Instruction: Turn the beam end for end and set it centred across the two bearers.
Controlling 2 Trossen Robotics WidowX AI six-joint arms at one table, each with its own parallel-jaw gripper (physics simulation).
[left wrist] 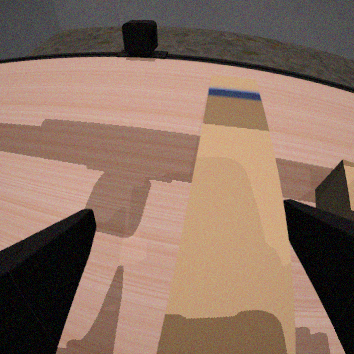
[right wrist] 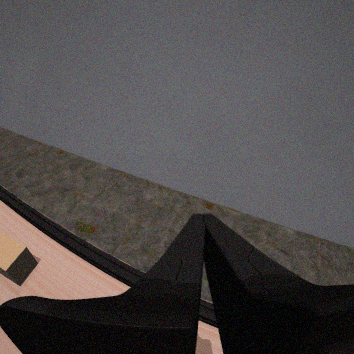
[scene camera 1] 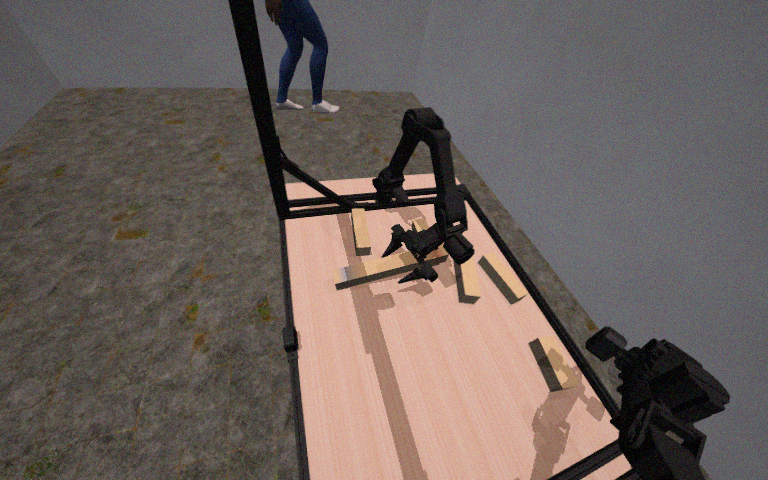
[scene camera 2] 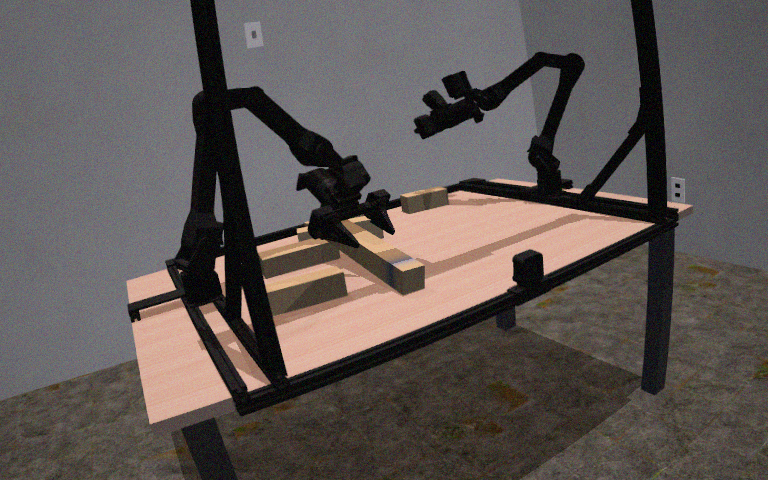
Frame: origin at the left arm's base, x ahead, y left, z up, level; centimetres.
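Seen in the pictures: left gripper, fingertip midpoint: (left wrist: 188, 214) (scene camera 1: 389, 270) (scene camera 2: 376, 239); right gripper, fingertip midpoint: (right wrist: 201, 222) (scene camera 2: 415, 131); left arm's base at its link origin: (scene camera 1: 383, 198) (scene camera 2: 204, 299); right arm's base at its link origin: (scene camera 2: 550, 193).
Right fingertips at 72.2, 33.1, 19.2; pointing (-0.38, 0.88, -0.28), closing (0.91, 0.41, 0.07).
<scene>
Offsets run from my right fingertips to a thing's middle, as dx, dy, dz. "spot": to the spot under its first point.
The beam {-40.6, -40.3, -16.4} (scene camera 1: 373, 267) (scene camera 2: 385, 253) (left wrist: 235, 210) is a long wooden bar with a blue band near one end. It lies low over the table, its banded end at the left in scene camera 1 and toward the near side in scene camera 2. My left gripper (scene camera 1: 393, 268) (scene camera 2: 374, 239) (left wrist: 188, 214) is open and empty above the beam, with a finger to each side of it in the left wrist view. My right gripper (scene camera 2: 419, 127) (right wrist: 201, 222) is shut and empty, raised far from the beam. Several short wooden blocks lie around; I cannot tell which two are the bearers.
One short block {-57.3, -45.6, -18.9} (scene camera 1: 360, 229) (scene camera 2: 308, 291) (left wrist: 332, 195) lies beside the beam. Two blocks {-35.3, -16.7, -18.6} (scene camera 1: 467, 280) {-30.8, -5.2, -18.9} (scene camera 1: 502, 278) lie right of it in scene camera 1; another block {-4.0, -6.3, -18.8} (scene camera 1: 555, 362) (scene camera 2: 424, 200) (right wrist: 15, 262) lies farther off. A black box {spot: -27.8, -71.4, -17.3} (scene camera 2: 527, 267) (left wrist: 140, 37) stands on the table's edge rail.
</scene>
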